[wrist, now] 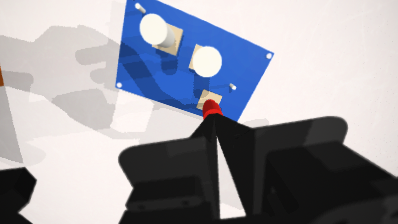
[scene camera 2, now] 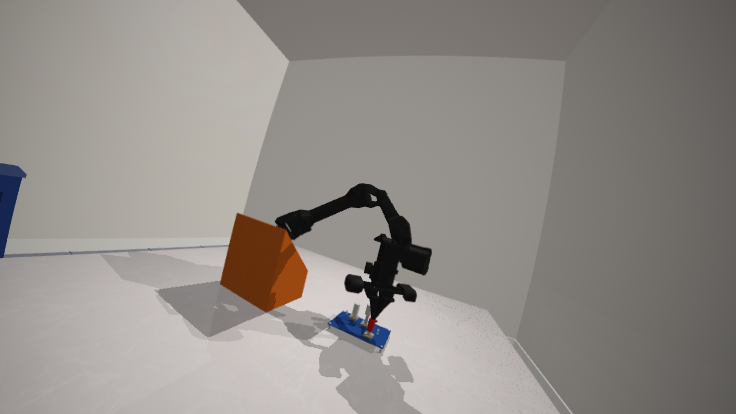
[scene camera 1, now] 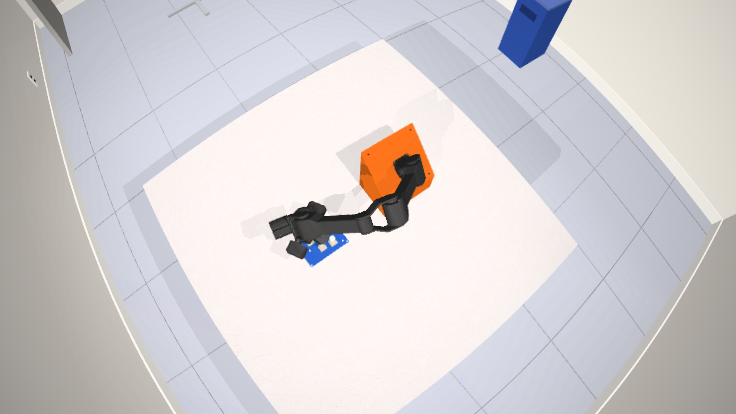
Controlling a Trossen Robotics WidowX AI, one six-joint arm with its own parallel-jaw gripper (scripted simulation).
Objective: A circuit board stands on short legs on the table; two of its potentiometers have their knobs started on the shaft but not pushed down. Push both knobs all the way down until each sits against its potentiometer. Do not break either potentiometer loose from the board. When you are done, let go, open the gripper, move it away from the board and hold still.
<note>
In view: the gripper (scene camera 2: 372, 319).
The gripper is seen too in the wrist view (wrist: 213, 118).
</note>
